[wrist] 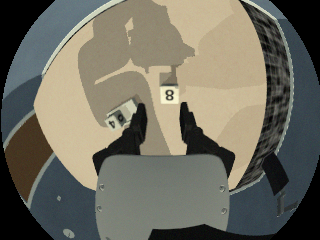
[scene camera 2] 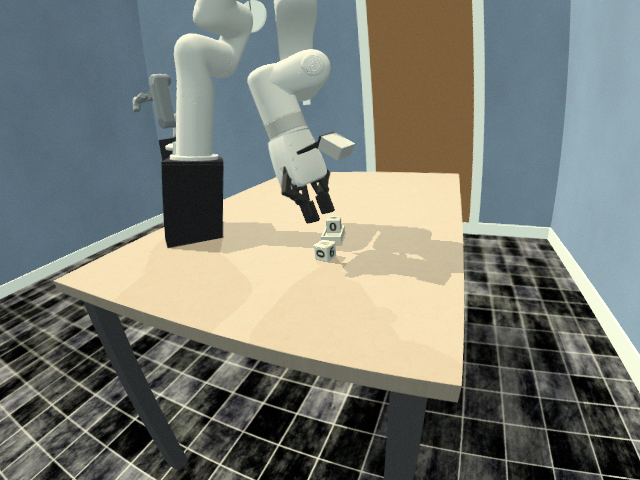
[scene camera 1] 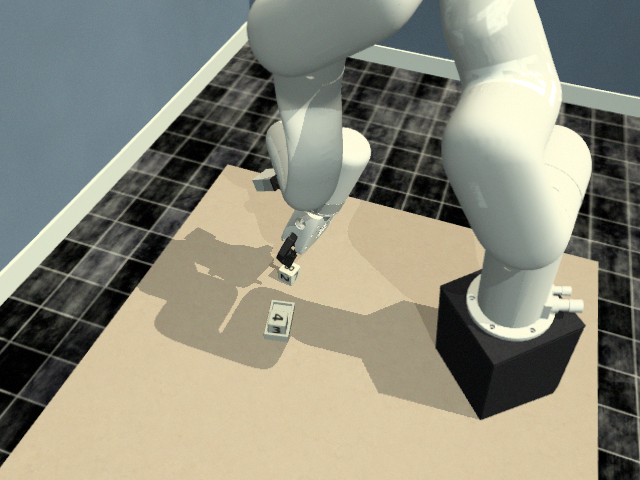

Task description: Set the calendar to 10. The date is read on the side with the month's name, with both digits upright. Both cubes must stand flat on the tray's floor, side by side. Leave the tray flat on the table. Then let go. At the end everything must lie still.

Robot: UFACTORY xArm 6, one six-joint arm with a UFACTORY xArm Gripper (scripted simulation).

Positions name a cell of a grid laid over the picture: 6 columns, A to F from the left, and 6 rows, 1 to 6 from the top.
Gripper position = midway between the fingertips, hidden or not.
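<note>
The gripper (scene camera 2: D3) is visible there, in the wrist view as the gripper (wrist: D3), and in scene camera 1 as the gripper (scene camera 1: C4).
</note>
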